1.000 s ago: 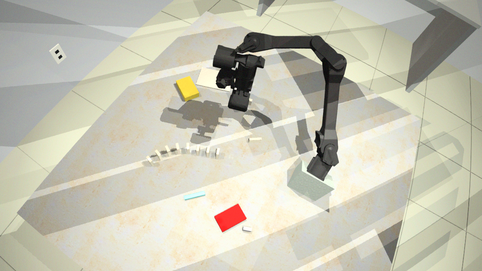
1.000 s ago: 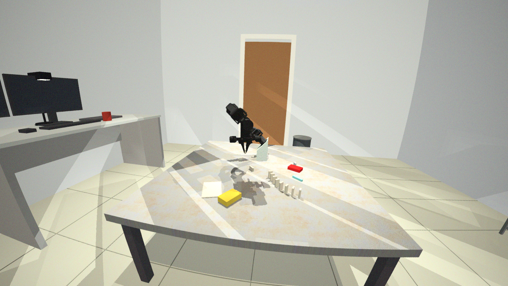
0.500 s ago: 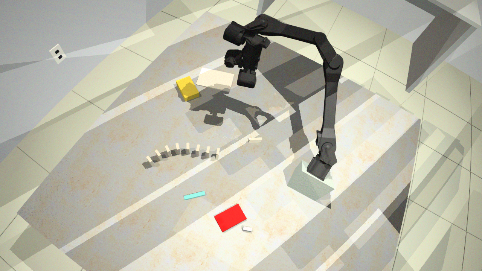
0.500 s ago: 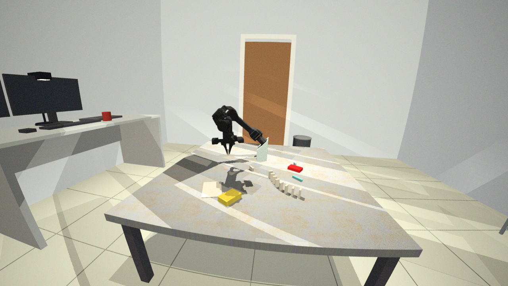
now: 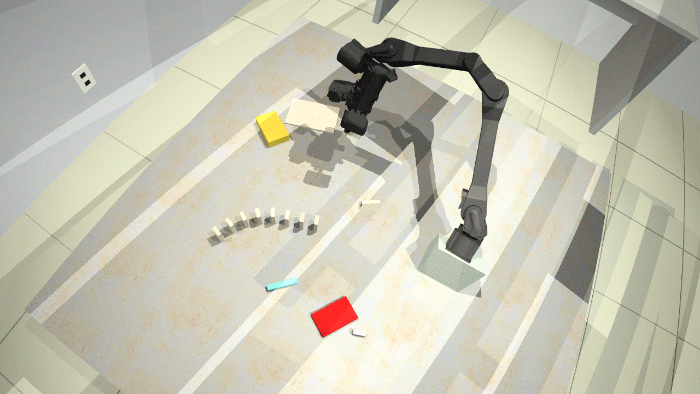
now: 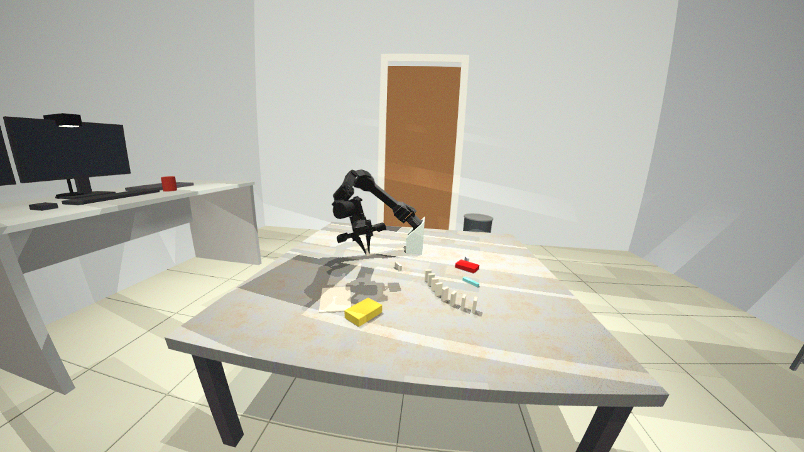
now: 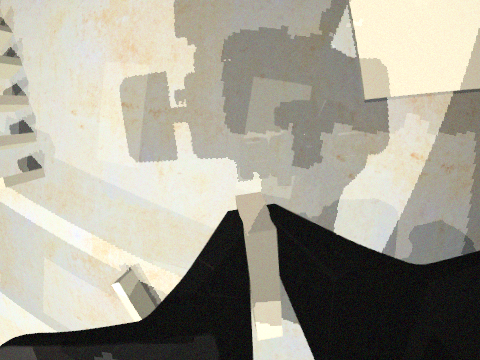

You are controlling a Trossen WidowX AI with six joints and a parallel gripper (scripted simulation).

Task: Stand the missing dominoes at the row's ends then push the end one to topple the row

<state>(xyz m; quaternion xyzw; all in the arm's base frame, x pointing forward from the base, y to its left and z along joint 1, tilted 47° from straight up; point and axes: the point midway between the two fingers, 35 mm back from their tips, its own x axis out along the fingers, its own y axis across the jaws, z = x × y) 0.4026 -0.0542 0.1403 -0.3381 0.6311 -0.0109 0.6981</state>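
Right now my gripper tip is 16 cm short of the white sheet, 12 cm above it and 6 cm to the left of it. Round my gripper tip: red block 39 cm to the left, 26 cm behind, 11 cm below; yellow block 21 cm ahead, 11 cm below, 6 cm to the left; cyan bar 40 cm to the left, 11 cm below, 11 cm behind.
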